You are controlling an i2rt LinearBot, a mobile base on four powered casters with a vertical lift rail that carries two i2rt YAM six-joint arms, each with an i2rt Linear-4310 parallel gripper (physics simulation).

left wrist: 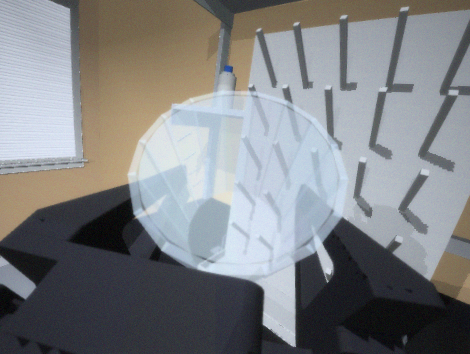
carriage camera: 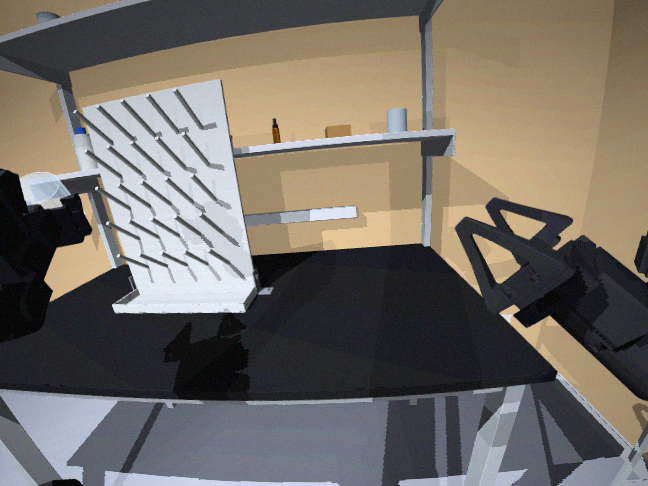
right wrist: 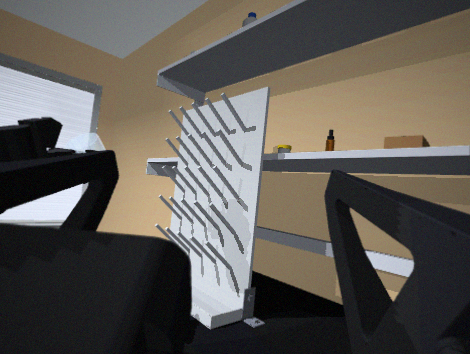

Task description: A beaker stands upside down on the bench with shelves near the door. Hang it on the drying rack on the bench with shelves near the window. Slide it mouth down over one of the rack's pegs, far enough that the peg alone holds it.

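Frame: origin at the left arm's base, x back, y right, z up, level; metres.
Seen in the pictures: left gripper, fingertip midpoint: [left wrist: 241, 182] [carriage camera: 55, 200]; right gripper, fingertip midpoint: [carriage camera: 476, 210] [right wrist: 222, 172].
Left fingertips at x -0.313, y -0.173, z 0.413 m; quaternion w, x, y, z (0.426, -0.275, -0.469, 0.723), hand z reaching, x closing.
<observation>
Pixels of each thing's top centre, then the offset from my left fingertips to it. "spot": a spot on its surface instead. Level surfaces: height alone.
- clear beaker at its top centre: [left wrist: 253, 93] [carriage camera: 38, 172] [right wrist: 94, 133] dx +0.020, dy +0.011, dz +0.049 m
- black bench top at its surface level: dz -0.386 m
- shelf at its surface level: dz +0.057 m
- amber bottle at a spot on its surface: [right wrist: 330, 141] [carriage camera: 276, 129] spot: dx -0.542, dy +0.305, dz +0.125 m
- brown box at a spot on its surface: [right wrist: 405, 142] [carriage camera: 341, 130] spot: dx -0.479, dy +0.520, dz +0.096 m
- grey cup at a spot on its surface: [carriage camera: 396, 120] spot: dx -0.575, dy +0.718, dz +0.122 m
- blue-capped bottle at a spot on its surface: [left wrist: 227, 82] [carriage camera: 83, 144] spot: dx -0.577, dy -0.487, dz +0.182 m
The clear beaker [carriage camera: 44, 187] [left wrist: 237, 180] [right wrist: 92, 142] is held in the air to the left of the drying rack [carriage camera: 183, 307] [left wrist: 427, 55] [right wrist: 257, 110]. A stretch of wall shows between beaker and rack in the right wrist view. In the left wrist view the beaker's round outline faces the camera, with several pegs seen through it; which end is the mouth I cannot tell. My left gripper [carriage camera: 61, 201] [left wrist: 241, 182] is shut on the beaker, its fingers on both sides. The rack is a white upright panel with slanted pegs. My right gripper [carriage camera: 477, 211] [right wrist: 222, 172] is open and empty, at the right.
The black bench top [carriage camera: 366, 324] carries the rack. A shelf [carriage camera: 345, 141] behind holds an amber bottle [carriage camera: 275, 131] [right wrist: 330, 141], a brown box [carriage camera: 338, 130] [right wrist: 405, 142] and a grey cup [carriage camera: 396, 120]. A blue-capped bottle [carriage camera: 82, 149] [left wrist: 227, 82] stands left of the rack. An upper shelf [carriage camera: 235, 26] hangs above.
</observation>
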